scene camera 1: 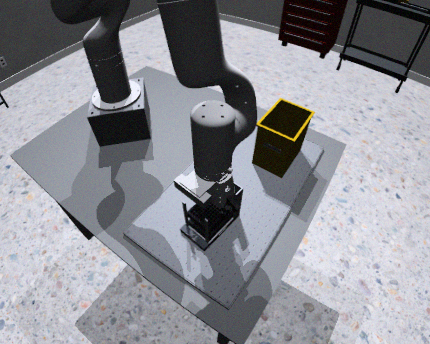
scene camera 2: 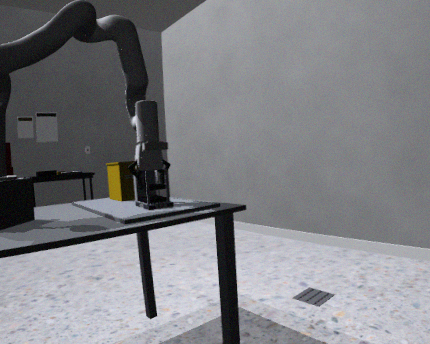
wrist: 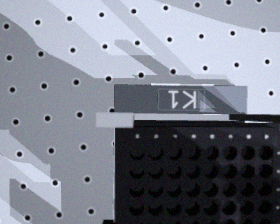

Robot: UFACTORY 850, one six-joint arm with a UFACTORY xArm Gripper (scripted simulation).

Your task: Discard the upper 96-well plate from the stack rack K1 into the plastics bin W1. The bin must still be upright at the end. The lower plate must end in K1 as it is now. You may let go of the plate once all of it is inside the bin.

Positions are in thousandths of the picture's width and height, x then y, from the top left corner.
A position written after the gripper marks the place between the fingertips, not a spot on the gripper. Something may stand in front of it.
In view: the gripper (scene camera 2: 352, 542) and a plastics bin W1 (scene camera 1: 641, 438).
The plastics bin W1 is seen too in scene camera 2 (scene camera 2: 280, 522). The gripper also shows in scene camera 1 (scene camera 1: 494, 603). The wrist view misses the plastics bin W1: it is out of frame.
